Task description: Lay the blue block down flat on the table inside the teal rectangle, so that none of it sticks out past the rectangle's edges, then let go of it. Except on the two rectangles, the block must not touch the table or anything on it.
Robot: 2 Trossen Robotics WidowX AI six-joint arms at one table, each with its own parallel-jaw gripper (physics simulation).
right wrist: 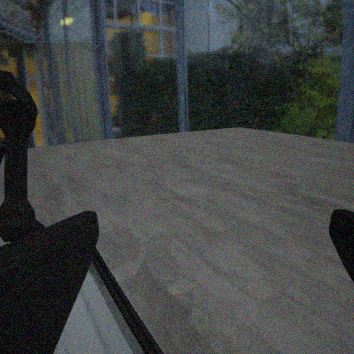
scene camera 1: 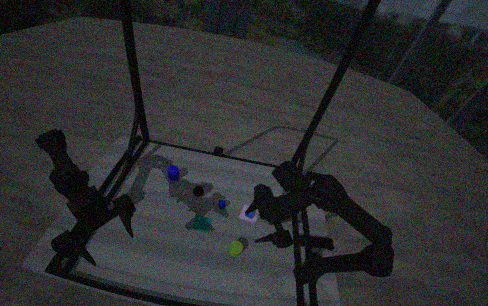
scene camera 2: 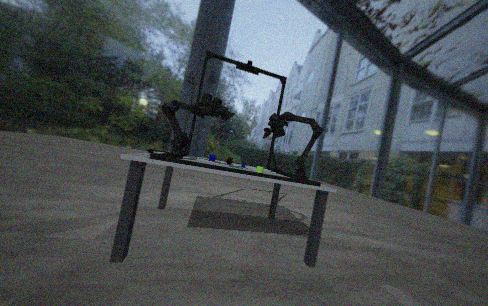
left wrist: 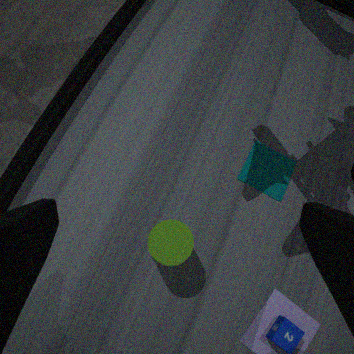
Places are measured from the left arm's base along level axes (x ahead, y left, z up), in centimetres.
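Pixels of known places: left gripper, fingertip midpoint: (scene camera 1: 250, 227) (scene camera 2: 267, 138) (left wrist: 181, 212); right gripper, fingertip midpoint: (right wrist: 214, 222) (scene camera 1: 114, 250) (scene camera 2: 231, 111); left arm's base, link origin: (scene camera 1: 304, 275) (scene camera 2: 299, 177); right arm's base, link origin: (scene camera 2: 176, 154).
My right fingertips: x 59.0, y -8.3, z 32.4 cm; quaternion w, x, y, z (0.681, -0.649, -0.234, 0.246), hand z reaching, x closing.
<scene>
For each thing: its top centre in the pictures, then the offset to it from my right fingertips. "spot": a spot on its surface instead.
- blue block, top centre: (left wrist: 287, 335) (scene camera 1: 250, 212) dx -43.2, dy -22.5, dz -32.4 cm
- pale lilac rectangle, surface spot: (left wrist: 274, 301) spot: dx -39.4, dy -21.4, dz -34.2 cm
- teal rectangle, surface spot: (left wrist: 270, 172) (scene camera 1: 203, 222) spot: dx -21.8, dy -20.5, dz -34.2 cm
- yellow-green cylinder, top centre: (left wrist: 170, 241) (scene camera 1: 236, 247) (scene camera 2: 260, 166) dx -33.4, dy -7.0, dz -29.9 cm
- small blue object, top centre: (scene camera 1: 222, 202) (scene camera 2: 243, 163) dx -30.9, dy -28.0, dz -31.2 cm
- dark round object, top centre: (scene camera 1: 198, 188) (scene camera 2: 229, 158) dx -20.6, dy -35.3, dz -29.3 cm
- larger blue cylinder, top centre: (scene camera 1: 173, 169) (scene camera 2: 213, 154) dx -8.7, dy -46.3, dz -28.9 cm
The blue block (scene camera 1: 250, 214) (left wrist: 286, 333), marked with a 2, lies on the pale lilac rectangle (scene camera 1: 248, 219) (left wrist: 274, 301). The teal rectangle (scene camera 1: 202, 224) (left wrist: 270, 172) lies apart from it, with a shadow across most of it and nothing standing on it. My left gripper (scene camera 1: 253, 226) (left wrist: 181, 212) is open and empty, high above the table; in the left wrist view the block is low in the picture, near the right-hand finger. My right gripper (scene camera 1: 113, 250) (right wrist: 214, 222) is open and empty, raised at the left in scene camera 1, its wrist camera facing the floor.
A yellow-green cylinder (scene camera 1: 236, 248) (scene camera 2: 259, 170) (left wrist: 170, 242) stands near both rectangles. A small blue object (scene camera 1: 222, 204) (scene camera 2: 243, 165) lies between the rectangles, slightly behind. A dark round object (scene camera 1: 198, 190) (scene camera 2: 230, 160) and a larger blue cylinder (scene camera 1: 173, 173) (scene camera 2: 212, 158) stand farther back.
</scene>
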